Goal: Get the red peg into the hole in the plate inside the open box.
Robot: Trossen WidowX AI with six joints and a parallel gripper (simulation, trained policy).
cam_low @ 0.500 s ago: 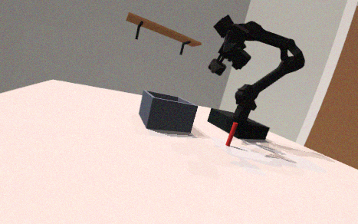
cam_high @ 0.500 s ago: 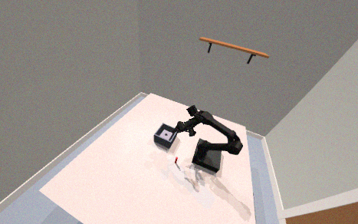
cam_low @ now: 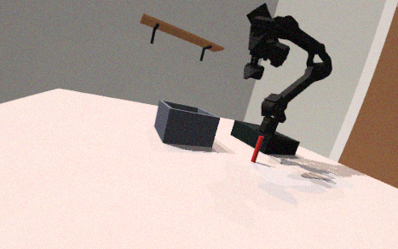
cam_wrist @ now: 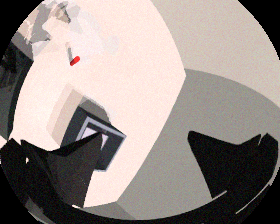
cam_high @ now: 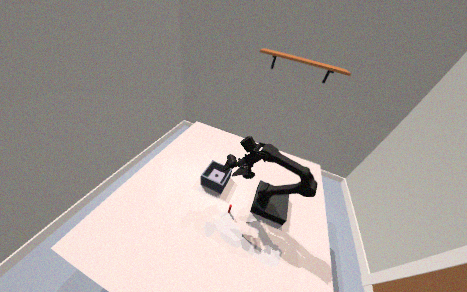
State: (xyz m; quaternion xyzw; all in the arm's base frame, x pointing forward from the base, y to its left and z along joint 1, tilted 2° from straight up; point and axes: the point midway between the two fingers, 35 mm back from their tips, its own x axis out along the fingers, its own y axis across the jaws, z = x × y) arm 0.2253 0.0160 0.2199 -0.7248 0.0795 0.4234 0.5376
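Right now the red peg is 70 mm behind my gripper tip, 70 mm to the left of it and 220 mm below it. Also, from my gripper tip: dark box (90 mm ahead, 120 mm to the right, 240 mm below); plate (90 mm ahead, 120 mm to the right, 220 mm below).
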